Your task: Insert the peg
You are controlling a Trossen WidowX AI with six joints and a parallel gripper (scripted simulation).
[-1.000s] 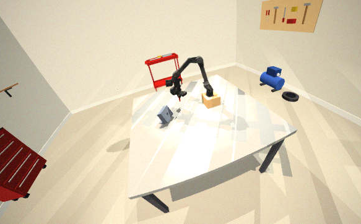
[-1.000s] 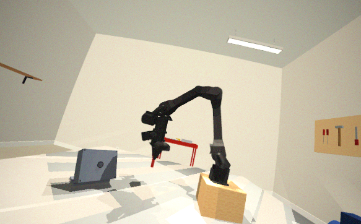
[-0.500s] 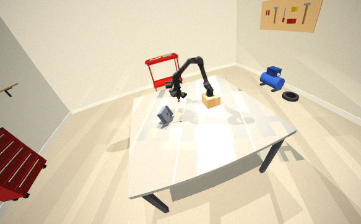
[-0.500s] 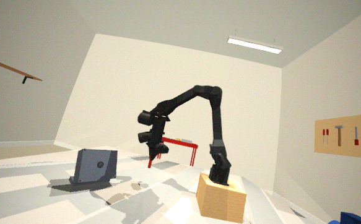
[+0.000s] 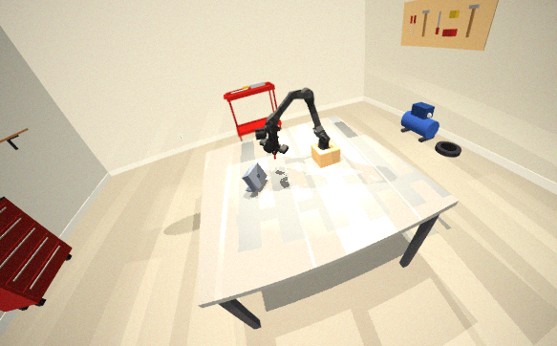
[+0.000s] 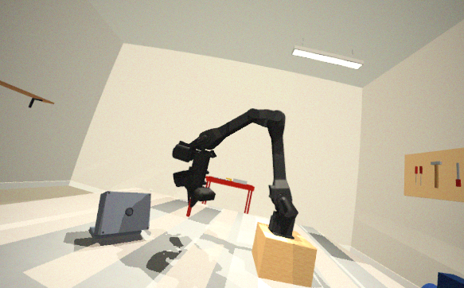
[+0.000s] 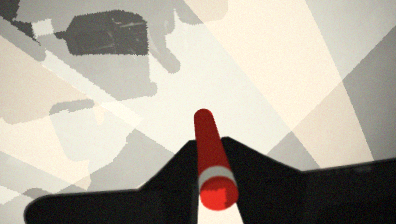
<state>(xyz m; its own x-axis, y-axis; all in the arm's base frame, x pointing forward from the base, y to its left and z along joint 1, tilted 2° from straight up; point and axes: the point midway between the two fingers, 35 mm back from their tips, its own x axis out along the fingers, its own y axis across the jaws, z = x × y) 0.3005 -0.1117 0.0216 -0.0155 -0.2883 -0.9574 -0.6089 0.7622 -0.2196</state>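
My gripper tip is now 180 mm short of the sloped panel, 110 mm to the right of it and 30 mm above it. Also, from my gripper tip: round red peg (20 mm above).
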